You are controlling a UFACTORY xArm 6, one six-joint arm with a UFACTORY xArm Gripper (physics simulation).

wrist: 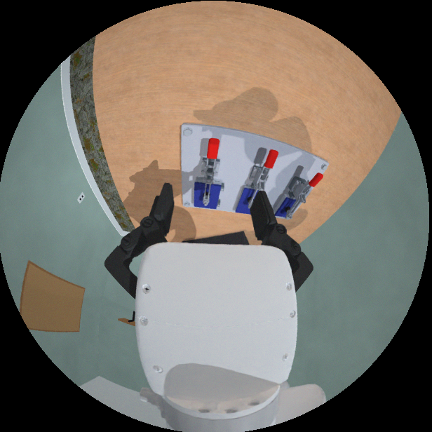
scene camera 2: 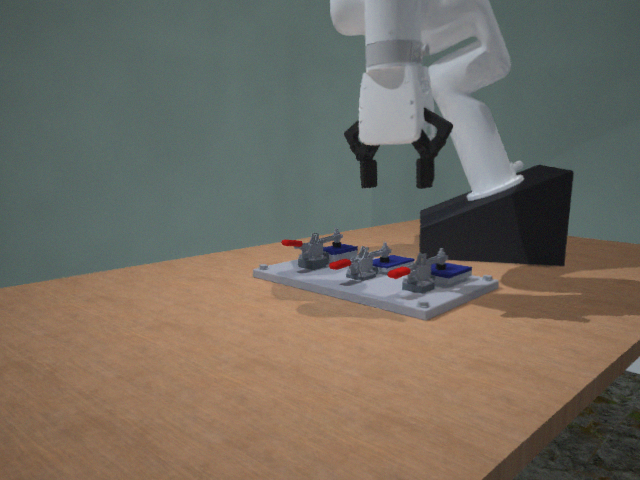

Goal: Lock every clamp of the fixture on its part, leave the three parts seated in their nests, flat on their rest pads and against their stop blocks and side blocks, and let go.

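Frame: origin at the arm's base, x ahead, y left, z up, level; millimetres.
Seen in the pictures: gripper, between the fingertips: point(scene camera 2: 396, 187); arm's base, origin of its link: point(scene camera 2: 495, 189).
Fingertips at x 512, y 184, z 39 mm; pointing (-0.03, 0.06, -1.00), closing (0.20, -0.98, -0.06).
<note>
Offsets run from my fingertips to a thing's top centre. "pt": to the spot under its first point. Level surfaces: height alone.
The grey fixture plate {pt 92 mm right, 41 mm ahead, 167 mm down} point(scene camera 2: 330, 291) point(wrist: 230, 135) lies on the table and bears three toggle clamps with red handles. In the scene view, the near clamp {6 mm right, 65 mm back, 103 mm down} point(scene camera 2: 419, 276), the middle clamp {114 mm right, 45 mm back, 108 mm down} point(scene camera 2: 361, 266) and the far clamp {222 mm right, 26 mm back, 97 mm down} point(scene camera 2: 313, 252) have their handles low, pointing away from the parts, and their arms reach over the parts. Their black tips are at the tops of the blue parts {pt 5 mm right, 146 mm back, 139 mm down} point(scene camera 2: 453, 269) {pt 119 mm right, 125 mm back, 144 mm down} point(scene camera 2: 393, 261) {pt 214 mm right, 85 mm back, 136 mm down} point(scene camera 2: 341, 250). The parts look flat; contact with the stop and side blocks is too small to tell. My gripper point(scene camera 2: 396, 180) point(wrist: 214, 195) is open and empty, well above the fixture.
The black robot base point(scene camera 2: 496, 227) stands behind the fixture on the wooden table {175 mm down} point(scene camera 2: 206, 361) point(wrist: 165, 75). Bolt heads sit at the plate's corners. The table's edge shows at the lower right of the scene view and at the left of the wrist view.
</note>
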